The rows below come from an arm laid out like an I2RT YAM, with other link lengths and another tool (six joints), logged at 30 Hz.
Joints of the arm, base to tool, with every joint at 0 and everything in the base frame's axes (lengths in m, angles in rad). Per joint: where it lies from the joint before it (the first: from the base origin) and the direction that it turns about. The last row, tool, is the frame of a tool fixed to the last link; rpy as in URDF.
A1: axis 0 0 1 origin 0 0 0.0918
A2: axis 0 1 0 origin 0.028 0.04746 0.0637
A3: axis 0 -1 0 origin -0.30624 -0.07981 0
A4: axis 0 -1 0 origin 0.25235 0.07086 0.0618
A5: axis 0 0 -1 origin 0.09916 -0.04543 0.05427
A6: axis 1 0 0 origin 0.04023 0 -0.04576
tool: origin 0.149 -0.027 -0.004 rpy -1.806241 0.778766 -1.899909
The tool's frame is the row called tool.
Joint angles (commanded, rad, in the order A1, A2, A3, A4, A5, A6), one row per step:
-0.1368, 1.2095, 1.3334, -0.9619, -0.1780, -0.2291
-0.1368, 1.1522, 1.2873, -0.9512, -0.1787, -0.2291
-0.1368, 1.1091, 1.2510, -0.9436, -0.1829, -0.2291
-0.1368, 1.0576, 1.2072, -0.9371, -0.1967, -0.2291
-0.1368, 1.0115, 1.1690, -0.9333, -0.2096, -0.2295
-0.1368, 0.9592, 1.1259, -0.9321, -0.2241, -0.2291
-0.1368, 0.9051, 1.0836, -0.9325, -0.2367, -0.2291
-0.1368, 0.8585, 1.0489, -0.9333, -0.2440, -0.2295
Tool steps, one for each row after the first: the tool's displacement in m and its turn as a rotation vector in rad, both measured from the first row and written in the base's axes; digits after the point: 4 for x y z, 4 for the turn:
-0.0126, 0.0019, 0.0005, -0.0025, -0.0218, 0.0005
-0.0221, 0.0040, -0.0004, -0.0014, -0.0364, 0.0033
-0.0336, 0.0082, -0.0029, 0.0066, -0.0519, 0.0129
-0.0439, 0.0121, -0.0056, 0.0138, -0.0648, 0.0221
-0.0558, 0.0166, -0.0099, 0.0229, -0.0764, 0.0321
-0.0679, 0.0206, -0.0143, 0.0301, -0.0889, 0.0411
-0.0779, 0.0234, -0.0180, 0.0332, -0.1006, 0.0467

